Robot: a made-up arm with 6 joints.
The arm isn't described. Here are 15 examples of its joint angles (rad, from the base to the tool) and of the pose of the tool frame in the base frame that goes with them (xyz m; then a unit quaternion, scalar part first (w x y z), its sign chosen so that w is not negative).
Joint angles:
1: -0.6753 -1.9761 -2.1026 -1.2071 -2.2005 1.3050
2: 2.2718 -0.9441 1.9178 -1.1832 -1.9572 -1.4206
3: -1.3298 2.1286 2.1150 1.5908 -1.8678 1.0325
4: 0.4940 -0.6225 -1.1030 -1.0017 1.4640 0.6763
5: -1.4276 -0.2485 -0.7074 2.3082 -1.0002 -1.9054
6: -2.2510 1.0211 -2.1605 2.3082 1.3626 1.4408
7: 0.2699 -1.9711 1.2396 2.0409 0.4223 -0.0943
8: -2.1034 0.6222 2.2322 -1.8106 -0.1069 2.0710
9: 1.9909 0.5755 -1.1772 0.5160 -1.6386 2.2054
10: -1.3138 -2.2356 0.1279 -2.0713 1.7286 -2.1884
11: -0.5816 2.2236 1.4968 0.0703 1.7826 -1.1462
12: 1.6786 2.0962 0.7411 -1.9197 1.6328 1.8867
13: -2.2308 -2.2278 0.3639 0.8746 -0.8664 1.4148
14: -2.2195 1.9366 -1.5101 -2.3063 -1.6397 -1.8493
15: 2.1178 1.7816 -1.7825 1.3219 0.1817 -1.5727
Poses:
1: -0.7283 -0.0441 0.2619 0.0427 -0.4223 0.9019 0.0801
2: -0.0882 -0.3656 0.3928 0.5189 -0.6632 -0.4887 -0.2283
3: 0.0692 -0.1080 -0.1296 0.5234 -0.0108 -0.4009 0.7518
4: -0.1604 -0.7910 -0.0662 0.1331 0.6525 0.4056 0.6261
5: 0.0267 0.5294 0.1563 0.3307 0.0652 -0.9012 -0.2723
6: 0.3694 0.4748 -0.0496 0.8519 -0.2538 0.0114 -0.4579
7: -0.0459 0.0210 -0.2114 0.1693 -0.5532 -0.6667 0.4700
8: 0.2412 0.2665 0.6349 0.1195 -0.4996 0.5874 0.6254
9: 0.6084 -0.0396 0.3798 0.6847 -0.2409 -0.6737 -0.1389
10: -0.7588 -0.2815 -0.1973 0.2136 -0.1364 -0.1085 0.9612
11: 0.5682 0.2719 0.4066 0.5169 -0.2275 -0.8244 -0.0381
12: 0.1083 0.2672 0.2404 0.1581 0.8807 -0.2207 0.3882
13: -0.2783 -0.1383 0.4553 0.0180 0.2479 0.7317 0.6347
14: 0.1142 0.0506 -0.0830 0.1354 0.5772 -0.6559 0.4672
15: 0.0663 0.2366 0.0128 0.1034 0.0471 -0.5748 0.8104
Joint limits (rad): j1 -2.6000..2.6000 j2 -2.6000..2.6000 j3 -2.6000..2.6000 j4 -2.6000..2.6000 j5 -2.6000..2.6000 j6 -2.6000..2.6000
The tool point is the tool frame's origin. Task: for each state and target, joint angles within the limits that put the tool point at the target. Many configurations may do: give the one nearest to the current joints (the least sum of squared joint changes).
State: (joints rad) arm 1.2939 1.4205 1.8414 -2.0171 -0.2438 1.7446
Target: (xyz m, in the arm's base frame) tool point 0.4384 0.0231 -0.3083
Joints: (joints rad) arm 0.7826 0.9927 2.1540 -2.1368 -0.0919 1.6739
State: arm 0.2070 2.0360 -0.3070 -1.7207 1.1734 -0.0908
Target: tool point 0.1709 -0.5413 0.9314
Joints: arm -0.1174 2.4791 -0.3989 -1.6824 0.9931 -0.2701
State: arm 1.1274 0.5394 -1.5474 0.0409 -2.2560 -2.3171
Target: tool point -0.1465 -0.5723 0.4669
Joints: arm 1.5404 0.0874 -1.7188 -0.4604 -1.9613 -1.9600
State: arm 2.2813 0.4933 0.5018 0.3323 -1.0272 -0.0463
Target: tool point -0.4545 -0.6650 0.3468
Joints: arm 2.0115 -0.2863 0.7357 -0.3287 -0.6880 0.0947
